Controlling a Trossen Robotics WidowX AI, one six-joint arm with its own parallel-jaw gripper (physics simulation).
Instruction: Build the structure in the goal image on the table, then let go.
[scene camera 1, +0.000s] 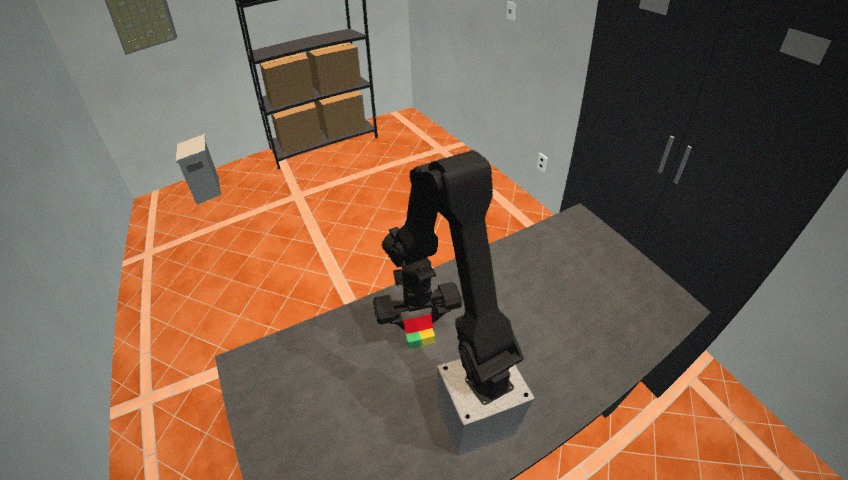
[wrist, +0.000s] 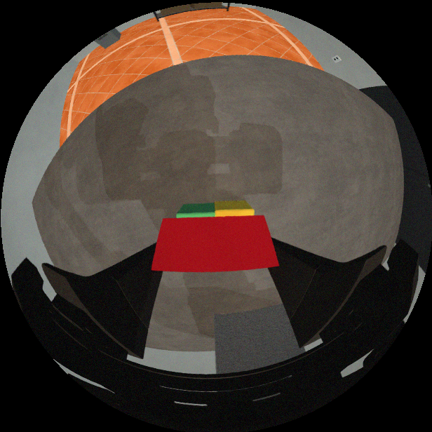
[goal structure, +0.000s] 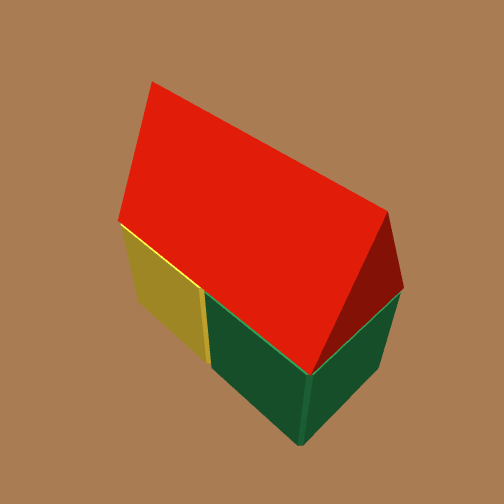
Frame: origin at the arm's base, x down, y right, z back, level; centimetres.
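Where they show: gripper, fingertip midpoint: (scene camera 1: 418, 325); arm's base, origin of the base link: (scene camera 1: 489, 384).
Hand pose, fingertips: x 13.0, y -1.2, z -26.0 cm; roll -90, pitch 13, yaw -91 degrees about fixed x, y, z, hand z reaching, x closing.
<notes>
Each offset is from my fingertips to the top centre of the thing. Level surfaces: height alone.
A red block @[dx -2.8, dy +0.1, dz -0.2 cm] (scene camera 1: 418, 322) (wrist: 215, 244) is held between the fingers of my gripper (scene camera 1: 417, 316) (wrist: 213, 246), which is shut on it and points down. A green block @[dx +3.3, dy -1.5, dz +0.1 cm] (scene camera 1: 413, 340) (wrist: 196, 208) and a yellow block @[dx +3.3, dy +1.8, dz +0.6 cm] (scene camera 1: 427, 337) (wrist: 234, 208) stand side by side on the table @[dx +6.6 cm] (scene camera 1: 297, 380) (wrist: 330, 165), touching each other. In the scene view the red block shows directly above both of them. In the wrist view it covers part of their near side. Whether the red block touches their tops cannot be told.
The arm's pale base block (scene camera 1: 490, 416) stands on the table to the right of and nearer than the blocks; its grey side (wrist: 250, 335) shows low in the wrist view. A dark cabinet (scene camera 1: 672, 118) stands beyond the table's right end. A shelf rack (scene camera 1: 259, 104) and a bin (scene camera 1: 202, 175) stand at the back.
</notes>
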